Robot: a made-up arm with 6 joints.
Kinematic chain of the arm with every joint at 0, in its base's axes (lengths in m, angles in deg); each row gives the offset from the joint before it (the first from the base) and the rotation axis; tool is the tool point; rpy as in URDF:
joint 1: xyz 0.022 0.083 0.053 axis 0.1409 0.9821 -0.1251
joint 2: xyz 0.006 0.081 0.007 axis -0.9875 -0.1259 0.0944
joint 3: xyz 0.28 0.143 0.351 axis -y
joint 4: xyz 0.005 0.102 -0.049 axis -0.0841 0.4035 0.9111
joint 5: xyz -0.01 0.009 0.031 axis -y
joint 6: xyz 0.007 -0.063 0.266 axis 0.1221 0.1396 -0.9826
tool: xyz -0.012 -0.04 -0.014 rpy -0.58 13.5 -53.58
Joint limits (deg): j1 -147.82..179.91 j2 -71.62..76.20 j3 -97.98..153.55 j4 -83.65..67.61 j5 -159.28..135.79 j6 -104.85..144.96
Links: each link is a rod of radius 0.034 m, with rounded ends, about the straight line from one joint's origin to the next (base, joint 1, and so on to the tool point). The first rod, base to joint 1, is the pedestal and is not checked.
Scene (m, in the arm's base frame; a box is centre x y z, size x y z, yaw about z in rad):
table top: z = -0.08
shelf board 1: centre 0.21 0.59 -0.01 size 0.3 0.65 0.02 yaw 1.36
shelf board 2: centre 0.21 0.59 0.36 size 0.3 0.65 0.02 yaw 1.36
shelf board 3: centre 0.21 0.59 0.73 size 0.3 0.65 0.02 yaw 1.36
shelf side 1: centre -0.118 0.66 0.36 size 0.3 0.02 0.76 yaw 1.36
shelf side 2: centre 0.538 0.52 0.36 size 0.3 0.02 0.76 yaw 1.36
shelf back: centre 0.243 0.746 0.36 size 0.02 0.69 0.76 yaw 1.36
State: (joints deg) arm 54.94 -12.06 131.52 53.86 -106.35 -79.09
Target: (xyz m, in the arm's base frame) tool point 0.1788 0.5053 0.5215
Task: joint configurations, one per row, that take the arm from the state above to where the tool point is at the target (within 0.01 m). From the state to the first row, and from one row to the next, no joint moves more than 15 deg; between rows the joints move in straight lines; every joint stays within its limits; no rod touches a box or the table.
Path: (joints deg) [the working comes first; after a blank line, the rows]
Joints at the target: -42.43 -21.97 153.55 -62.41 45.98 -66.49
Straight joint move there: touches shelf board 2.

1: 44.72 -15.84 133.65 43.43 -92.29 -77.80
2: 34.51 -19.62 135.78 33.01 -78.23 -76.50
3: 24.29 -23.39 137.91 22.58 -64.18 -75.21
4: 14.07 -27.17 140.04 12.16 -50.12 -73.92
5: 3.86 -30.95 142.17 1.73 -36.06 -72.62
6: -6.36 -34.73 144.31 -8.69 -22.00 -71.33
7: -16.57 -38.51 146.44 -19.12 -7.94 -70.04
8: -26.79 -42.29 148.57 -29.54 6.12 -68.74
9: -37.01 -46.06 150.70 -39.97 20.17 -67.45
10: -47.22 -49.84 152.83 -50.39 34.23 -66.16
11: -44.83 -35.90 153.19 -56.40 40.11 -66.32
12: -42.43 -21.97 153.55 -62.41 45.98 -66.49

